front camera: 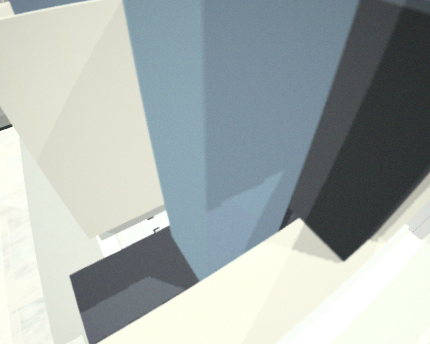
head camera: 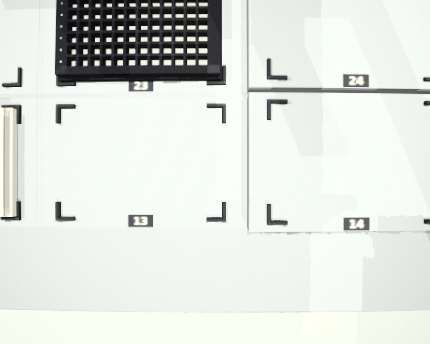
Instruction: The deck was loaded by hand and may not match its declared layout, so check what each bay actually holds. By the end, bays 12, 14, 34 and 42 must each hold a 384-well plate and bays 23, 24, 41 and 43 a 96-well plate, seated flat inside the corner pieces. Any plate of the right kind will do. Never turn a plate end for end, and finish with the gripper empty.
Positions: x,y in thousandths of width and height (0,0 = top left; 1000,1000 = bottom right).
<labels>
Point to a black 96-well plate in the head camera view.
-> At 206,141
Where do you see a bay 13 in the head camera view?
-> At 399,458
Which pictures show my gripper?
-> The front camera view only.
</labels>
